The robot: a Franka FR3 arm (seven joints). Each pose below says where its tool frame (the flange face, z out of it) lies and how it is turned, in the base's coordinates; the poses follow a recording.
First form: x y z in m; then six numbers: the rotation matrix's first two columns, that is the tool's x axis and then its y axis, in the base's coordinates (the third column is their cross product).
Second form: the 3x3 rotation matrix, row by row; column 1 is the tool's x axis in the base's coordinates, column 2 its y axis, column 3 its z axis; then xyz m. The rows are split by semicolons. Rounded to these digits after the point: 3 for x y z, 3 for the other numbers.
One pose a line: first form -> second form
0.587 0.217 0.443 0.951 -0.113 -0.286 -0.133 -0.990 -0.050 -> 0.951 -0.133 -0.277; -0.113 -0.990 0.086; -0.286 -0.050 -0.957; 0.587 0.217 0.443
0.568 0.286 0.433 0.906 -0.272 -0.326 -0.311 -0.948 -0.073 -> 0.906 -0.311 -0.289; -0.272 -0.948 0.168; -0.326 -0.073 -0.943; 0.568 0.286 0.433
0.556 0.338 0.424 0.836 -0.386 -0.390 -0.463 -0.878 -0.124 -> 0.836 -0.463 -0.295; -0.386 -0.878 0.284; -0.390 -0.124 -0.913; 0.556 0.338 0.424
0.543 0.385 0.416 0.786 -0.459 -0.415 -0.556 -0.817 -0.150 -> 0.786 -0.556 -0.270; -0.459 -0.817 0.349; -0.415 -0.150 -0.897; 0.543 0.385 0.416
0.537 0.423 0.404 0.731 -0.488 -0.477 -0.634 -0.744 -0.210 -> 0.731 -0.634 -0.252; -0.488 -0.744 0.456; -0.477 -0.210 -0.853; 0.537 0.423 0.404
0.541 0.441 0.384 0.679 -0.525 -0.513 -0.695 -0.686 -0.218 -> 0.679 -0.695 -0.237; -0.525 -0.686 0.505; -0.513 -0.218 -0.831; 0.541 0.441 0.384
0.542 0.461 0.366 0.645 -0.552 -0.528 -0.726 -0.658 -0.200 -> 0.645 -0.726 -0.237; -0.552 -0.658 0.512; -0.528 -0.200 -0.825; 0.542 0.461 0.366
